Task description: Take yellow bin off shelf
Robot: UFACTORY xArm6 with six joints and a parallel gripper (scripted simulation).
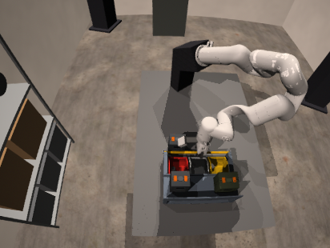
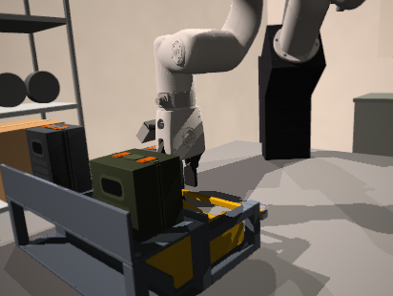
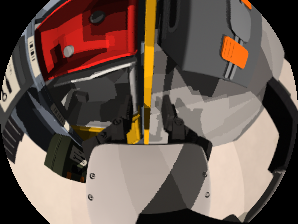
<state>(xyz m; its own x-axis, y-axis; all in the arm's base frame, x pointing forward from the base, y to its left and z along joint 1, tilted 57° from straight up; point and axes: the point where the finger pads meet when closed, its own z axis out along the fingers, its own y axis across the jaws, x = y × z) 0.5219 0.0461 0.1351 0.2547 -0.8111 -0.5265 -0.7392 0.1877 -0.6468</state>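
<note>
Now: the yellow bar 3 cm below my hand. The rest, counted from my hand: grey bin (10 cm ahead, 4 cm below, 3 cm to the left); then red bin (13 cm ahead, 7 cm to the right, 4 cm below); then yellow open bin (14 cm to the left, 6 cm ahead, 4 cm below).
</note>
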